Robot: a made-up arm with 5 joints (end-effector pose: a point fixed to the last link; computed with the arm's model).
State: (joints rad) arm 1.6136 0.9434 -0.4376 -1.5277 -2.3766
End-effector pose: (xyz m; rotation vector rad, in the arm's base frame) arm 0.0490 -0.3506 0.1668 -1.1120 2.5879 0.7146
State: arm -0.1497 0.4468 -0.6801 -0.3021 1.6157
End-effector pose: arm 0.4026 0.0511 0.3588 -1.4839 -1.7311 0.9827
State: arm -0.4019 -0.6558 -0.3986 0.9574 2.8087
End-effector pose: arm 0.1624 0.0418 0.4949 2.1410 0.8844 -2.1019
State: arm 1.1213 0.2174 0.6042 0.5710 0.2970
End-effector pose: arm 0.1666 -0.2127 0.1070 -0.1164 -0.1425 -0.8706
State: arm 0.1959 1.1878 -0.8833 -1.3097 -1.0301
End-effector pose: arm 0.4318 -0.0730 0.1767 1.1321 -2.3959 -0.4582
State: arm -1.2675 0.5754 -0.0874 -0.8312 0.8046
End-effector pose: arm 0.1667 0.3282 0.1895 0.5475 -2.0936 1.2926
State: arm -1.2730 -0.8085 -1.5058 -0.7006 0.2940
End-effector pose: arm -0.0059 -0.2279 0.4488 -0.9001 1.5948 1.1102
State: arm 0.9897 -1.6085 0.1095 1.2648 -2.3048
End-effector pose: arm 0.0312 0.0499 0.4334 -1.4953 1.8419 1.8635
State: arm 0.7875 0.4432 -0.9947 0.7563 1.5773
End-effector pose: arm 0.2886 -0.2255 0.3933 -1.2764 -0.5589 0.6202
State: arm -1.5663 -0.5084 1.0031 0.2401 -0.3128
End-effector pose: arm 0.0649 0.2087 0.1852 0.7278 -0.5054 1.1304
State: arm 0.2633 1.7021 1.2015 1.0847 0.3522
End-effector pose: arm -0.0268 0.0245 0.1068 0.6760 2.3211 0.0184
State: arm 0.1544 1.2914 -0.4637 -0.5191 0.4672
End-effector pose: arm 0.3963 -0.0517 0.0226 -0.3576 -1.2139 0.2280
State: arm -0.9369 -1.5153 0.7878 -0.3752 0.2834
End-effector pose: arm 0.1059 0.0570 0.4046 0.9386 -2.5626 0.3597
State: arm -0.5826 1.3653 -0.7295 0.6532 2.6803
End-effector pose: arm 0.3448 0.1850 0.0193 0.3686 0.2241 -3.0392
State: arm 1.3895 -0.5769 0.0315 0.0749 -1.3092
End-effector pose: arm 0.0988 -0.1896 0.4399 -0.0398 -2.5161 -1.5135
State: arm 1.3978 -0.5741 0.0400 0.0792 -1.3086
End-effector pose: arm 0.0975 -0.1918 0.4374 -0.0508 -2.5048 -1.5344
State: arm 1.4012 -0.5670 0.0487 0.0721 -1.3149
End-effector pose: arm 0.0973 -0.1947 0.4345 -0.0470 -2.5007 -1.5482
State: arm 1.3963 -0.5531 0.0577 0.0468 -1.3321
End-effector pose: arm 0.0990 -0.1987 0.4310 -0.0195 -2.5079 -1.5501
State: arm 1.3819 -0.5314 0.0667 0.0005 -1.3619
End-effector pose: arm 0.1029 -0.2037 0.4266 0.0362 -2.5276 -1.5376
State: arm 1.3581 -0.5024 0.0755 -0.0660 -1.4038
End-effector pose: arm 0.1092 -0.2094 0.4214 0.1208 -2.5573 -1.5100
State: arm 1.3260 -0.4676 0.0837 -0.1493 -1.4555
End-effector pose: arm 0.1177 -0.2151 0.4154 0.2315 -2.5919 -1.4678
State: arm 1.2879 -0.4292 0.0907 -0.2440 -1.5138
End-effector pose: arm 0.1280 -0.2202 0.4090 0.3628 -2.6259 -1.4129
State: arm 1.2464 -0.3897 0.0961 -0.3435 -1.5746
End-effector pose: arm 0.1393 -0.2241 0.4026 0.5060 -2.6536 -1.3490
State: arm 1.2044 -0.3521 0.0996 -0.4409 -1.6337
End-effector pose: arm 0.1509 -0.2264 0.3965 0.6511 -2.6722 -1.2800
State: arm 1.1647 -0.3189 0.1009 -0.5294 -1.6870
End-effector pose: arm 0.1617 -0.2272 0.3913 0.7869 -2.6810 -1.2112
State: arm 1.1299 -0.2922 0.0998 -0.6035 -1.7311
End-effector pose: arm 0.1710 -0.2268 0.3875 0.9036 -2.6823 -1.1473
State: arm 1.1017 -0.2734 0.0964 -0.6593 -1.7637
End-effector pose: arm 0.1783 -0.2254 0.3854 0.9945 -2.6798 -1.0925
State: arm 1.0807 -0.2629 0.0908 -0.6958 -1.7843
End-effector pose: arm 0.1833 -0.2235 0.3853 1.0573 -2.6770 -1.0485
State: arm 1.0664 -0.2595 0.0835 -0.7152 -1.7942
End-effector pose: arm 0.1862 -0.2214 0.3867 1.0945 -2.6761 -1.0152
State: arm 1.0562 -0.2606 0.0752 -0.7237 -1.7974
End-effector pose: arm 0.1879 -0.2192 0.3891 1.1158 -2.6768 -0.9890
